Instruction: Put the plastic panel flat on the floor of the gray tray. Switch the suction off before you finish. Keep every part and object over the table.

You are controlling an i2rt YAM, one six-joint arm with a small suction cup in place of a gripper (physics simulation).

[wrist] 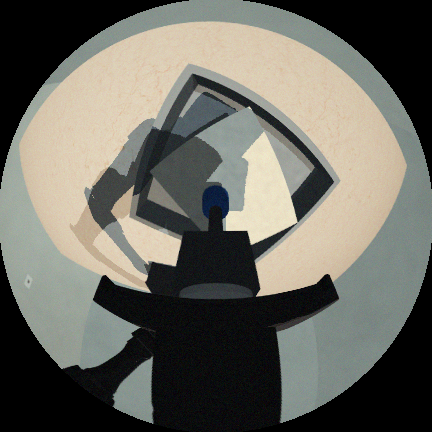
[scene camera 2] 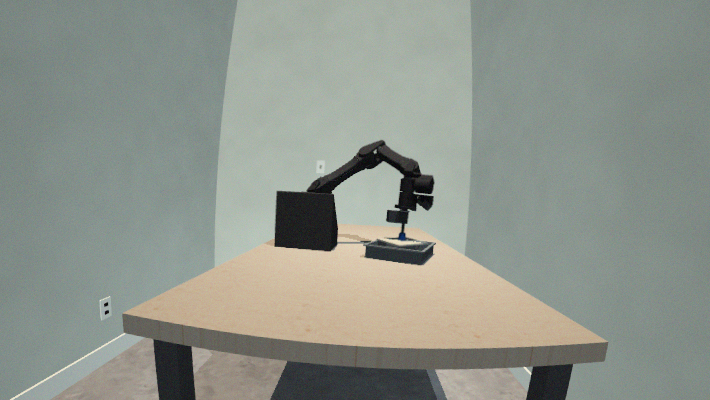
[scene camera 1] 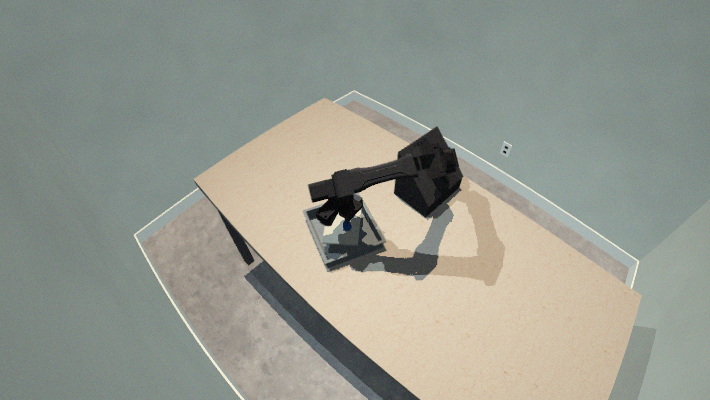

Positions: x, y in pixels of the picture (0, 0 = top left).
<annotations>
A gray tray [wrist: 199, 97] is 20 cm from the lens. A plastic panel [wrist: 234, 152]: 14 cm from the lens. The marked spots on the plastic panel and the gray tray are 10 cm apart.
</annotations>
